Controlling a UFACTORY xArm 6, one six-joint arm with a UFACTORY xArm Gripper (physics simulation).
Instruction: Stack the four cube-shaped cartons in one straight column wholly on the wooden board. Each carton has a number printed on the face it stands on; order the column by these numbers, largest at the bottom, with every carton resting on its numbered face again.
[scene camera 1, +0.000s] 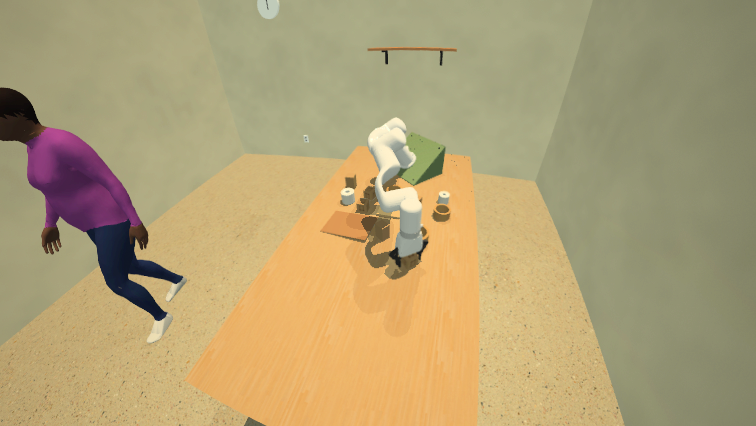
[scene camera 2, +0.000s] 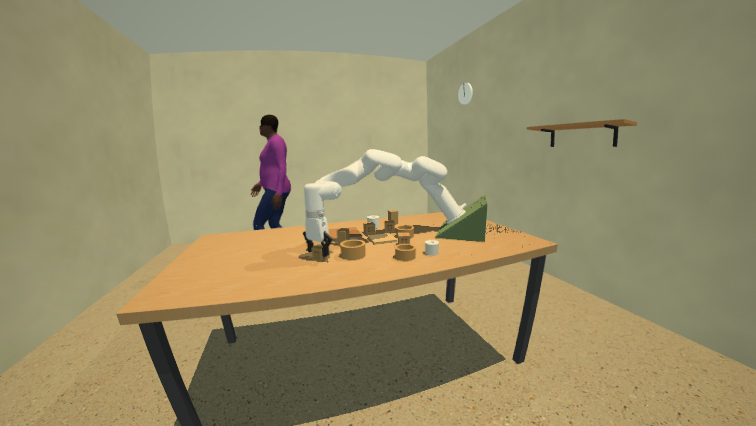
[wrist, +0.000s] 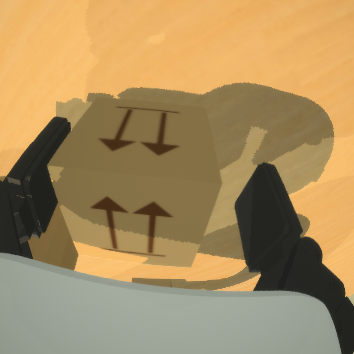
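Where they show: gripper, fingertip midpoint: (scene camera 1: 408, 261) (scene camera 2: 318, 253) (wrist: 161, 164); arm's base, origin of the base link: (scene camera 1: 407, 160) (scene camera 2: 456, 217).
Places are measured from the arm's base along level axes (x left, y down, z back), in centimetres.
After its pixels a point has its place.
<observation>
My gripper (scene camera 1: 408, 256) {x -0.6, y 5.3, z -79.2 cm} (scene camera 2: 317, 249) {x -0.6, y 5.3, z -79.2 cm} (wrist: 161, 164) {x -0.6, y 5.3, z -79.2 cm} is open, its fingers on either side of a brown carton (scene camera 1: 410, 261) {x 0.1, y 3.0, z -81.2 cm} (scene camera 2: 319, 254) {x 2.5, y 4.5, z -79.6 cm} (wrist: 140, 175) {x 1.0, y 2.1, z -80.6 cm} near the bowls. In the wrist view the carton shows two faces with dark arrows, closer to the left finger, with a gap at the right. In the scene camera 2 view, three more arrow-marked cartons stand farther back: one (scene camera 2: 369, 229) {x -21.2, y 4.8, z -44.1 cm}, a second (scene camera 2: 389, 226) {x -19.0, y 4.3, z -32.7 cm} and a third (scene camera 2: 403, 239) {x 5.9, y 3.8, z -40.2 cm}. The reddish-brown wooden board (scene camera 1: 338, 224) {x -34.7, y 6.8, z -56.2 cm} (scene camera 2: 353, 231) {x -27.9, y 6.5, z -50.8 cm} lies flat, with no carton seen on it. The printed numbers are hidden.
Brown round bowls (scene camera 2: 352, 251) {x 8.3, y 3.6, z -67.1 cm} (scene camera 2: 405, 254) {x 20.7, y 4.6, z -49.3 cm} stand beside the gripper and farther right. A plain box (scene camera 1: 380, 231) {x -12.9, y 2.0, z -65.4 cm} (scene camera 2: 342, 234) {x -9.9, y 1.5, z -64.2 cm} stands near the board; another (scene camera 1: 350, 180) {x -33.6, y 1.4, z -23.4 cm} (scene camera 2: 392, 216) {x -31.5, y 2.2, z -22.9 cm} is at the back. White cylinders (scene camera 1: 347, 196) {x -32.6, y 1.9, z -39.0 cm} (scene camera 1: 443, 197) {x 18.9, y 2.8, z -37.0 cm} and a green wedge (scene camera 1: 423, 158) {x 10.0, y -3.8, z -4.2 cm} stand around. A pale square (scene camera 2: 381, 239) {x -6.5, y 6.3, z -45.0 cm} lies centrally.
</observation>
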